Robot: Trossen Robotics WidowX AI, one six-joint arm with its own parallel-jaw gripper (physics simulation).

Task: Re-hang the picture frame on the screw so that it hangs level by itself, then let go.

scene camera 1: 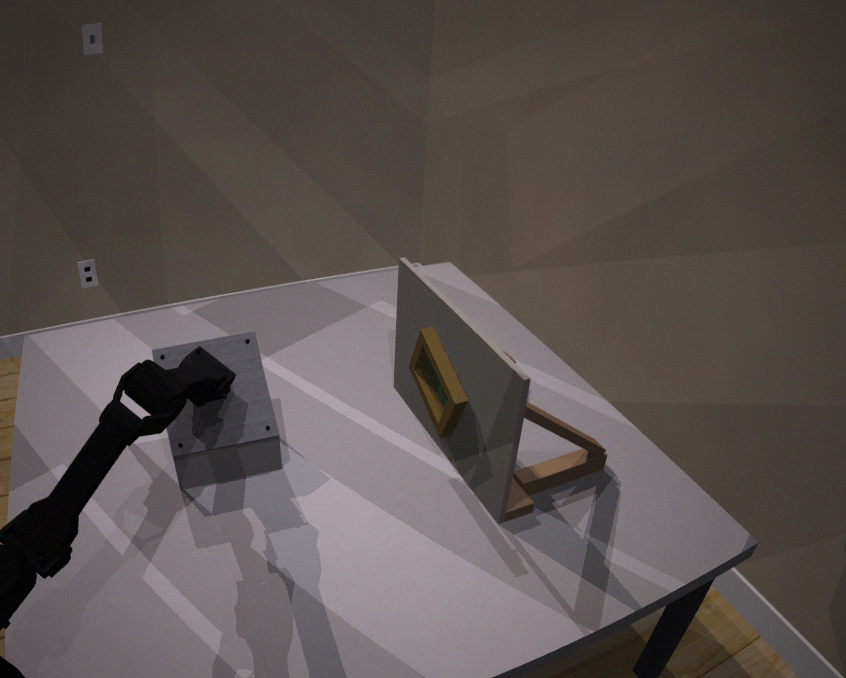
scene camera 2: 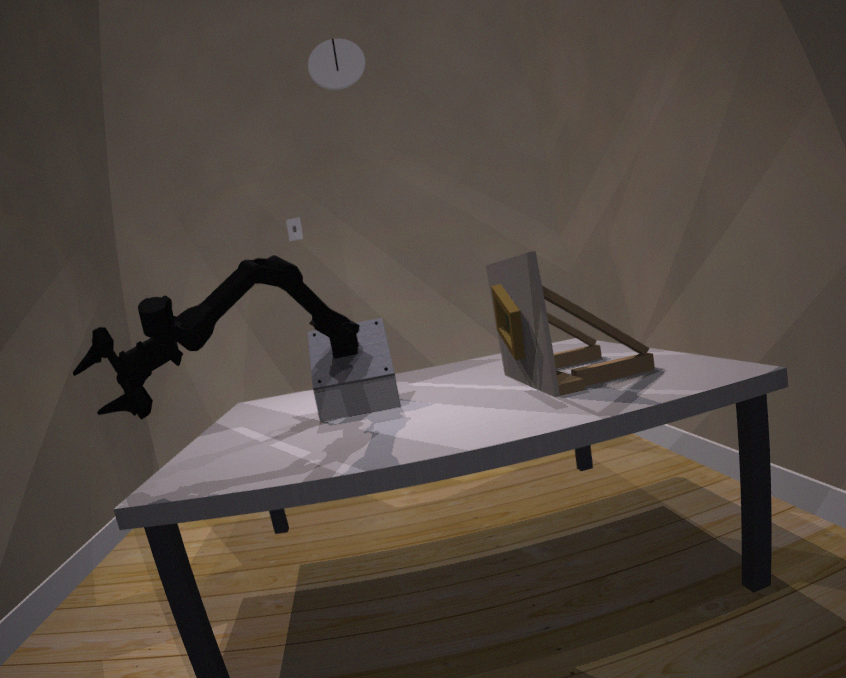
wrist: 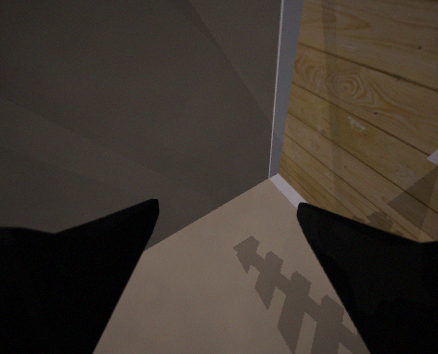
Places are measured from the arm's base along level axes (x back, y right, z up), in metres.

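Pixels of known places: gripper, between the fingertips: (scene camera 2: 85, 393) (wrist: 228, 207); arm's base, origin of its link: (scene camera 1: 207, 384) (scene camera 2: 344, 347).
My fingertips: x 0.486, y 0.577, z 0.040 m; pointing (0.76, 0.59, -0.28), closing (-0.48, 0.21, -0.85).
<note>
Ahead of a thing's pixels: the offset from my fingertips to its middle. "*": to the spot under its first point. Level surfaces: height alone.
The gold picture frame @[dz -0.043, dx -0.889, dy -0.440 m] (scene camera 1: 449, 374) (scene camera 2: 517, 335) is against the face of the upright grey panel (scene camera 1: 494, 402) (scene camera 2: 513, 275). It is tilted, with one end lower than the other. The screw is hidden. My gripper (scene camera 2: 86, 394) (wrist: 228, 207) is open and empty. In scene camera 2 it hangs in the air off the left side of the table, far from the picture frame and pointing away from the panel. The gripper's fingers are out of view in scene camera 1. The picture frame does not show in the wrist view.
Wooden braces @[* dz -0.168, dx -1.063, dy -0.247 m] (scene camera 1: 561, 471) (scene camera 2: 612, 365) stand behind the panel on the table @[dz -0.205 m] (scene camera 1: 395, 565) (scene camera 2: 451, 423). My arm's grey base block (scene camera 1: 229, 462) (scene camera 2: 356, 396) sits on the table in front of the panel. Room walls and wooden floor (wrist: 370, 100) show in the wrist view.
</note>
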